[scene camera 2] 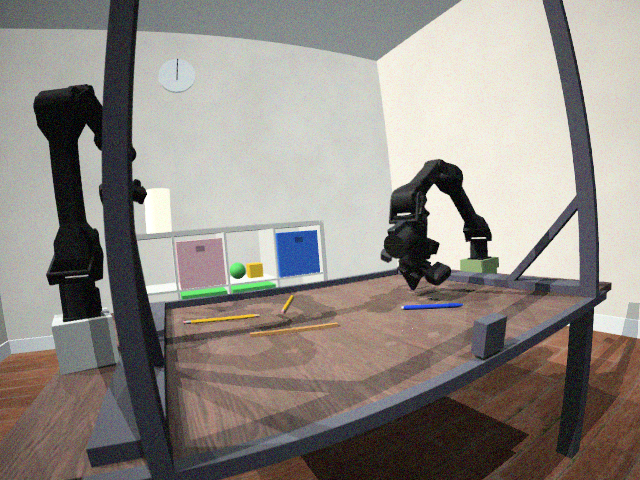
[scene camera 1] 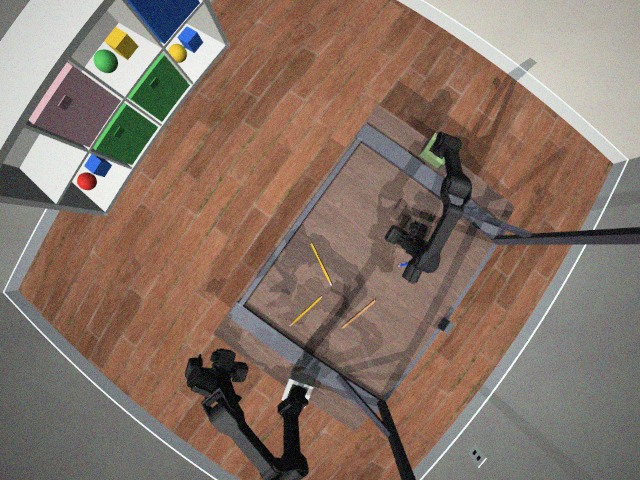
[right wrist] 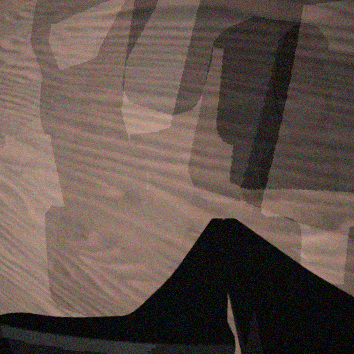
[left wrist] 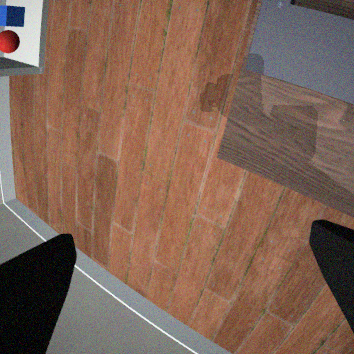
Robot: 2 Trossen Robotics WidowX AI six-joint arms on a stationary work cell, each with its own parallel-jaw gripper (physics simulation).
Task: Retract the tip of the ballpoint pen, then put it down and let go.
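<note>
The blue ballpoint pen lies on the table top; in scene camera 1 the right arm hides most of it. It has a pale left end in scene camera 2; whether its tip is out is too small to tell. My right gripper is shut and empty, pointing down, above and behind the pen in scene camera 2. The pen does not show in the right wrist view. My left gripper is open and empty, off the table's left end over the floor.
A yellow pencil, another yellow pencil and an orange pencil lie left of the pen. A dark block stands on the front rail. Frame posts rise at the table's ends.
</note>
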